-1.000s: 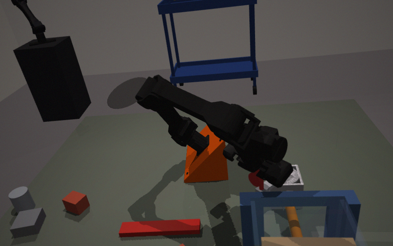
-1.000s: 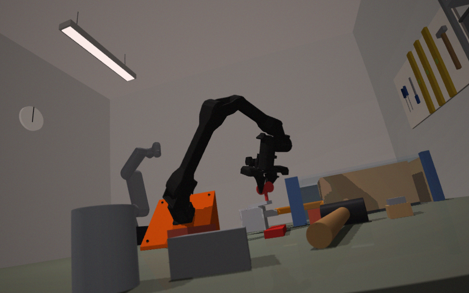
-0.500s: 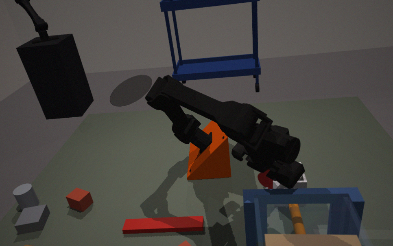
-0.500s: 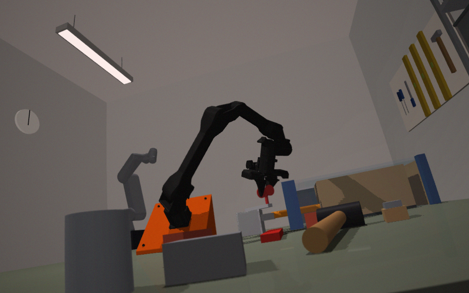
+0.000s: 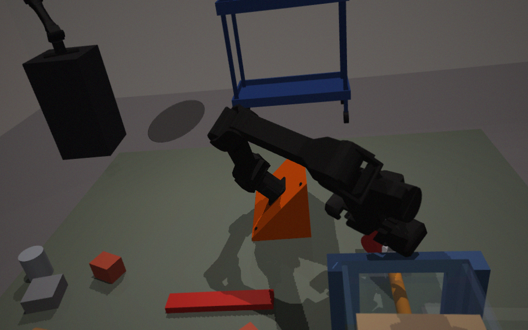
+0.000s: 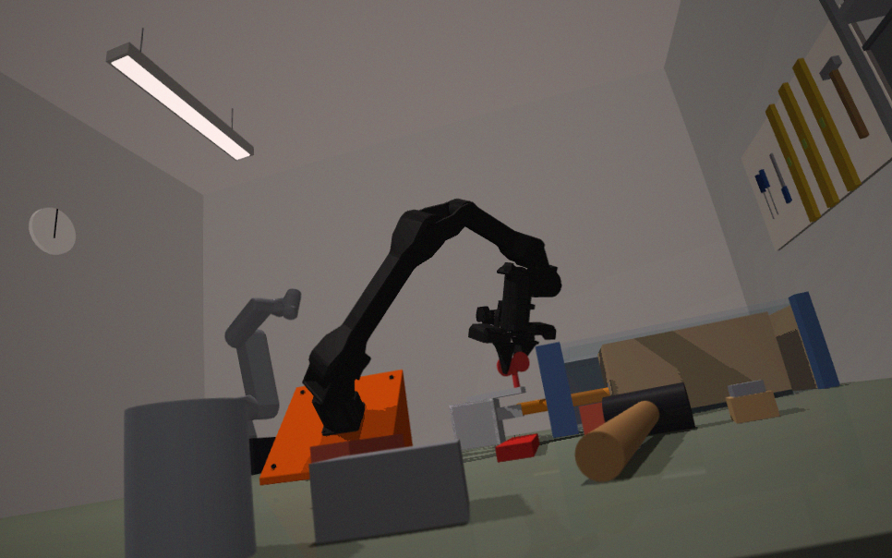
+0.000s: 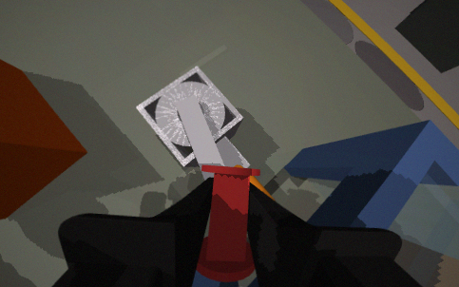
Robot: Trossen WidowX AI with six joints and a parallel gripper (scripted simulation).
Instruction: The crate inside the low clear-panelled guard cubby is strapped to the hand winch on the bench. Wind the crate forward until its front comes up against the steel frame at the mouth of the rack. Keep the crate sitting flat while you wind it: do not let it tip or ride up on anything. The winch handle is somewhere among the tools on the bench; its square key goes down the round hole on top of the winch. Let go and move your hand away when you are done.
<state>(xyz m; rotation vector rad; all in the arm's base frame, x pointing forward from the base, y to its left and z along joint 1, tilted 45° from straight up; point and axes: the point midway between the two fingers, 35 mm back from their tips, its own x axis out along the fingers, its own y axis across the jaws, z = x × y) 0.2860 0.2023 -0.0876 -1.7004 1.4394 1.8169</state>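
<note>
Right now my gripper tip is 30 mm past the grey crank arm and 30 mm above it. From my gripper tip the other things lie so: frame: 80 mm ahead, 30 mm below, 20 mm to the left; grey winch: 100 mm below, 100 mm behind, 20 mm to the left; red knob: 10 mm to the right, 10 mm ahead.
</note>
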